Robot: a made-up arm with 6 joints. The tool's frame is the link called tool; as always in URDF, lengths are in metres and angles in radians. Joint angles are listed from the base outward. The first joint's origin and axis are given. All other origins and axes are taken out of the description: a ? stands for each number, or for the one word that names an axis. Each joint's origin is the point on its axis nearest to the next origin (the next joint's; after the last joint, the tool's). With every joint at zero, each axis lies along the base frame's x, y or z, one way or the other. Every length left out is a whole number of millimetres.
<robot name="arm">
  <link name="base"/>
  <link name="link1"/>
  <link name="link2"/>
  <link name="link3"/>
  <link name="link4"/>
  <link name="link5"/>
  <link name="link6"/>
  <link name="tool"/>
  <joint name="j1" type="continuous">
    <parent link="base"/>
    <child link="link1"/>
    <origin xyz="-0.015 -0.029 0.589" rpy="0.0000 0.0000 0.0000"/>
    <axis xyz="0 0 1"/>
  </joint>
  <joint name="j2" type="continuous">
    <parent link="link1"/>
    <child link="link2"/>
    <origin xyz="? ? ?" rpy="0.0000 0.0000 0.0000"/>
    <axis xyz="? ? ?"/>
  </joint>
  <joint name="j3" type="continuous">
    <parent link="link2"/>
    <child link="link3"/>
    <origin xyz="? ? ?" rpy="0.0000 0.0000 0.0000"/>
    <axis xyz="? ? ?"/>
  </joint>
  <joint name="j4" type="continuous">
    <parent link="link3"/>
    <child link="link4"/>
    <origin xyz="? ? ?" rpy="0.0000 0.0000 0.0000"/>
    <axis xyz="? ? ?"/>
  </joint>
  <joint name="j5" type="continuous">
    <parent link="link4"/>
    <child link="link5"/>
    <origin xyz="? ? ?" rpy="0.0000 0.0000 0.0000"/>
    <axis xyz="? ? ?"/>
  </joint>
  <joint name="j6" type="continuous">
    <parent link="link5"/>
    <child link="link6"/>
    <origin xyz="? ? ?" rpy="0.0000 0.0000 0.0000"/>
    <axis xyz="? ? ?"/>
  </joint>
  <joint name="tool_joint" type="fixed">
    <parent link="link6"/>
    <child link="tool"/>
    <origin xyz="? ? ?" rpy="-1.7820 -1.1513 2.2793"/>
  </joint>
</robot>
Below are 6 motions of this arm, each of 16 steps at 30 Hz.
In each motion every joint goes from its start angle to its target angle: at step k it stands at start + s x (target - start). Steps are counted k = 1, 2, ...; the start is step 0. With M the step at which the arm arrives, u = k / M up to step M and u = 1 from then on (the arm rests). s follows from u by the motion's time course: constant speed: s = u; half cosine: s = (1 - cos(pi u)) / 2; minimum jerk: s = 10 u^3 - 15 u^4 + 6 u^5.
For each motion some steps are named. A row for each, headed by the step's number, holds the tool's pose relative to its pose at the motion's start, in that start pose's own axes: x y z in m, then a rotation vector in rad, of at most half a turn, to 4 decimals.
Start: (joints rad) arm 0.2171 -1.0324 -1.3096 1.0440 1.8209 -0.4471
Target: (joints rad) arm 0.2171 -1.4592 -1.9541 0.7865 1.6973 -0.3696
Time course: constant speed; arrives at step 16
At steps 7, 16:
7: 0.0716 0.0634 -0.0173 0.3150 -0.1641 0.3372
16: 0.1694 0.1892 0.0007 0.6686 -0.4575 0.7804

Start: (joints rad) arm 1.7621 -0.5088 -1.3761 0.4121 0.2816 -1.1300
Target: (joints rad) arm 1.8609 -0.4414 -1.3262 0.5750 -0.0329 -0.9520
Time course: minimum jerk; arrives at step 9
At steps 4, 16:
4: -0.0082 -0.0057 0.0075 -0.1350 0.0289 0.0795
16: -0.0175 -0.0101 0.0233 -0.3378 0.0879 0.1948

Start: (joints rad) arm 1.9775 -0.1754 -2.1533 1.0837 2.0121 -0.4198
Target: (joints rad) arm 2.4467 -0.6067 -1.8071 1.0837 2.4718 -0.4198
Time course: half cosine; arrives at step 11
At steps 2, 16:
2: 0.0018 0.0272 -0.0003 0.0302 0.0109 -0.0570
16: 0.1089 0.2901 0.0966 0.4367 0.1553 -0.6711

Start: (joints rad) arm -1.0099 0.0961 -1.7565 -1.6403 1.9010 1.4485
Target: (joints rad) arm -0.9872 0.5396 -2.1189 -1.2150 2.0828 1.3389
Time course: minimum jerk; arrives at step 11
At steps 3, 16:
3: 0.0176 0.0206 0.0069 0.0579 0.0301 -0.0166
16: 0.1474 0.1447 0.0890 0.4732 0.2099 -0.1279

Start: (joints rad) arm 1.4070 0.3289 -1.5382 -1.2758 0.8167 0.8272
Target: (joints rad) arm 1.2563 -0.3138 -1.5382 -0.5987 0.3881 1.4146
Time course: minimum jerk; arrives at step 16
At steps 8, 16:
8: 0.0789 -0.1536 0.0463 -0.8190 0.0631 -0.0490
16: 0.1988 -0.2956 0.1188 -1.6295 -0.0100 -0.1503

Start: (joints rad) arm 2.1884 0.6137 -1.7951 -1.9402 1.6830 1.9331
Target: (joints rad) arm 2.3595 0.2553 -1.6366 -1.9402 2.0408 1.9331
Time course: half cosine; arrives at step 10
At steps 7, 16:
7: -0.0671 -0.1551 -0.0515 -0.1481 0.1105 0.2319
16: -0.0846 -0.1956 -0.0539 -0.1810 0.1500 0.2883

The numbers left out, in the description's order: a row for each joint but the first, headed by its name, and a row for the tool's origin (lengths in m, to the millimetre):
j2: xyz 0.025 -0.033 0.000, axis 0 1 0
j3: xyz 0.072 0.000 0.390, axis 0 1 0
j4: xyz 0.052 0.000 -0.149, axis 0 0 -1
j5: xyz -0.014 0.013 0.000, axis 0 1 0
j6: xyz 0.096 0.000 -0.181, axis 0 0 -1
tool: xyz 0.012 -0.025 0.000

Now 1 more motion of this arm.
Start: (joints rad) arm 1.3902 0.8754 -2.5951 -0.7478 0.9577 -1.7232
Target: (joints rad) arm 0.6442 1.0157 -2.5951 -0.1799 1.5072 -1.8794
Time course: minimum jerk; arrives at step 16
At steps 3, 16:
3: -0.0075 0.0283 0.0004 -0.0402 -0.0256 -0.0380
16: 0.0309 0.5040 -0.1210 -0.9461 -0.5106 -0.4820

